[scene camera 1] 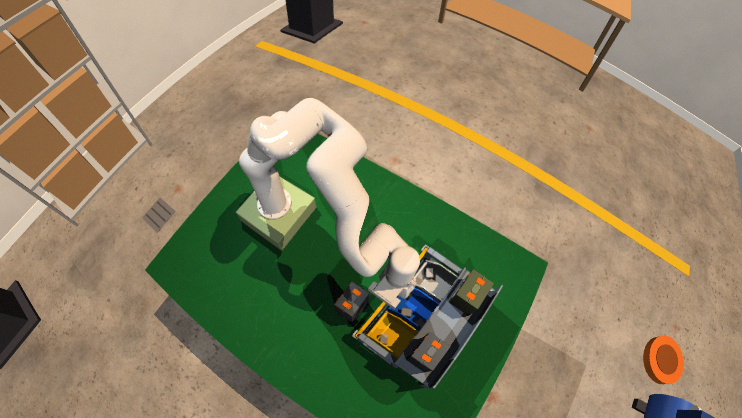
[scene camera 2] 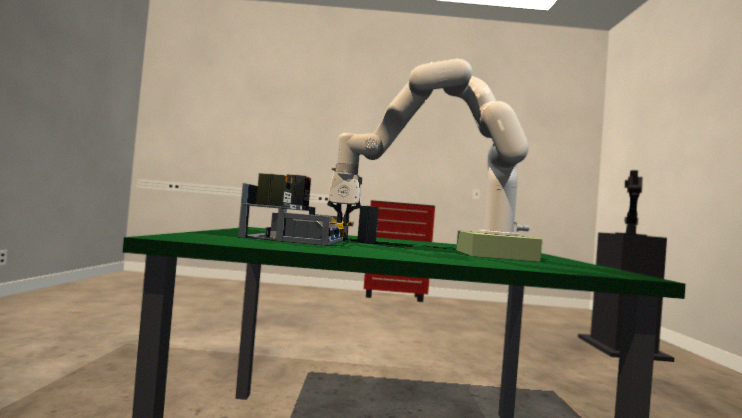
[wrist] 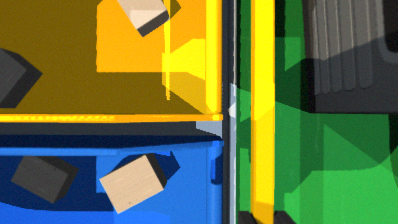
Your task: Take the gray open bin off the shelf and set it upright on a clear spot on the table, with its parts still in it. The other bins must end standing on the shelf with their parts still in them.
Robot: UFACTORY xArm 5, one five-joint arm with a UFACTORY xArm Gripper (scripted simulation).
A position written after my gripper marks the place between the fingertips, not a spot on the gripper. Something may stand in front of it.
Observation:
I see my gripper [scene camera 2: 342, 225], a blue bin [scene camera 1: 422, 305], a yellow bin [scene camera 1: 399, 332], a gray open bin [scene camera 1: 437, 287], a dark box [scene camera 1: 354, 298], a shelf [scene camera 1: 447, 322] and an olive case [scene camera 1: 473, 290].
The blue bin shows as well in the wrist view [wrist: 193, 165]. The yellow bin shows as well in the wrist view [wrist: 96, 68]. The gray open bin also shows in scene camera 2 [scene camera 2: 294, 227]. The wrist view misses the gray open bin: it is out of frame. The wrist view does not show the olive case: it is out of frame.

